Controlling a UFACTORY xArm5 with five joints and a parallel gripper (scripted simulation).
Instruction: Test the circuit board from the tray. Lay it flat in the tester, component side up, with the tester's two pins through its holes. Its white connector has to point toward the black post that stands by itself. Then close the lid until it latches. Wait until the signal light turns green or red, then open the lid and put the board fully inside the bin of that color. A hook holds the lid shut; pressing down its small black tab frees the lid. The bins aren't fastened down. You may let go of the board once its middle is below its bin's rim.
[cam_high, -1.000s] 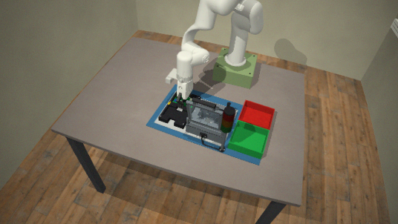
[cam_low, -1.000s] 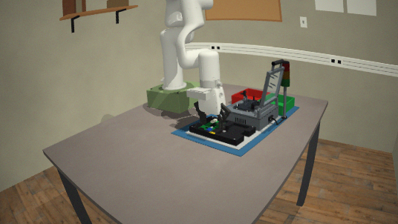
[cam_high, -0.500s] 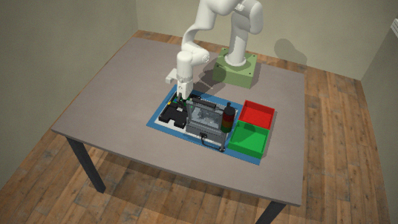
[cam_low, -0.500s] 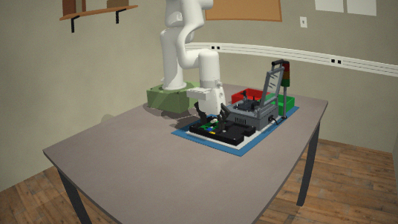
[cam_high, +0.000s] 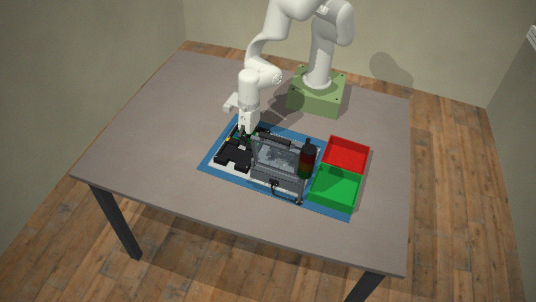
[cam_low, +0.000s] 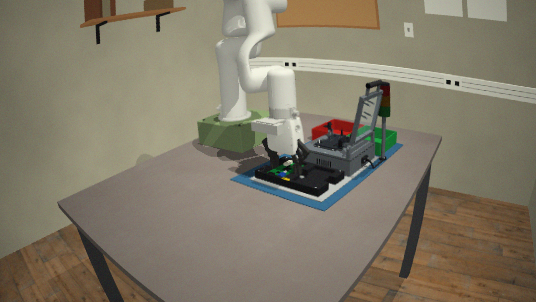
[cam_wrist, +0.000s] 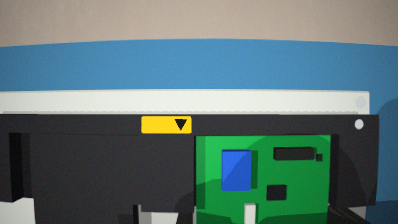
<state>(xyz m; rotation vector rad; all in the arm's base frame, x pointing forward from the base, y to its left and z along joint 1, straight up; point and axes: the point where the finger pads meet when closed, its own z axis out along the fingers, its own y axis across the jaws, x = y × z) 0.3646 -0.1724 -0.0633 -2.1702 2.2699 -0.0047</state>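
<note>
My gripper is now right at the green circuit board. From my hand the other things lie so: clear lid: 190 mm ahead, 160 mm to the left, 160 mm above; nest: 70 mm ahead, 170 mm to the left, 50 mm above; red bin: 30 mm behind, 370 mm to the left, 10 mm below.
</note>
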